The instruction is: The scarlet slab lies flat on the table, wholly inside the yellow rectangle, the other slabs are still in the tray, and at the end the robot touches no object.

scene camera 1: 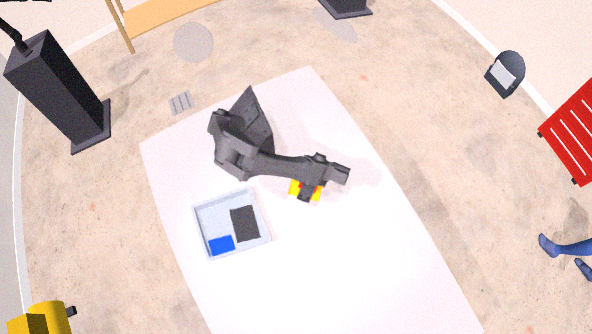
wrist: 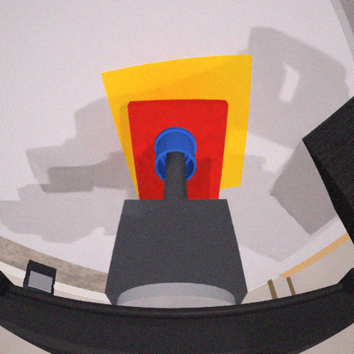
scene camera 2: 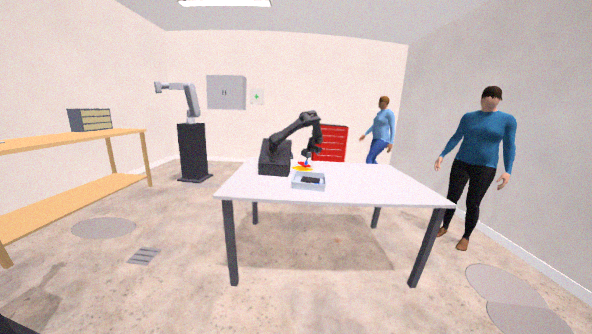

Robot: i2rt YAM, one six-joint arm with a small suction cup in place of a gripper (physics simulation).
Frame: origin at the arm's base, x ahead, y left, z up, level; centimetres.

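Seen in the pictures: end effector, tool point: [scene camera 2: 305, 165]; arm's base, origin of the base link: [scene camera 1: 241, 124] [scene camera 2: 274, 150].
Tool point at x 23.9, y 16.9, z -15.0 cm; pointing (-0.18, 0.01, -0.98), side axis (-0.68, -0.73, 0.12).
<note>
Pixels of each thing's top centre, then the offset from my tool point to it. Level surfaces: height alone.
- scarlet slab, middle of its top: [scene camera 1: 311, 176] [scene camera 2: 304, 162] dx -1.2, dy +0.9, dz +2.3 cm
- tray, middle of its top: [scene camera 1: 227, 223] [scene camera 2: 309, 176] dx +4.7, dy -33.4, dz +2.0 cm
- black slab, middle of its top: [scene camera 1: 244, 223] [scene camera 2: 310, 179] dx +5.5, dy -27.9, dz -1.7 cm
- blue slab, middle of its top: [scene camera 1: 221, 245] dx +10.8, dy -39.1, dz -1.7 cm
- white table, its level: dz -3.0 cm
The scarlet slab [scene camera 1: 301, 185] [scene camera 2: 301, 164] [wrist: 142, 130] hangs flat on my blue suction cup [scene camera 2: 306, 162] [wrist: 175, 142], a little above the table and over the yellow rectangle [scene camera 1: 294, 189] [scene camera 2: 302, 169] [wrist: 175, 80]. In the wrist view their sides run nearly parallel. Yellow shows beyond the slab's far edge and on both sides; the slab's near end is hidden by my tool. In scene camera 1 my arm covers much of both. The tray [scene camera 1: 196, 222] [scene camera 2: 308, 187] holds a black slab [scene camera 1: 245, 223] [scene camera 2: 310, 179] and a blue slab [scene camera 1: 221, 245], lying apart.
The white table [scene camera 1: 350, 250] [scene camera 2: 370, 185] bears the tray, which stands close to the rectangle on the side of scene camera 2. My dark arm base [scene camera 1: 255, 120] [scene camera 2: 275, 159] stands near a table edge. Two people [scene camera 2: 382, 125] [scene camera 2: 480, 140] are beyond the table and at its right.
</note>
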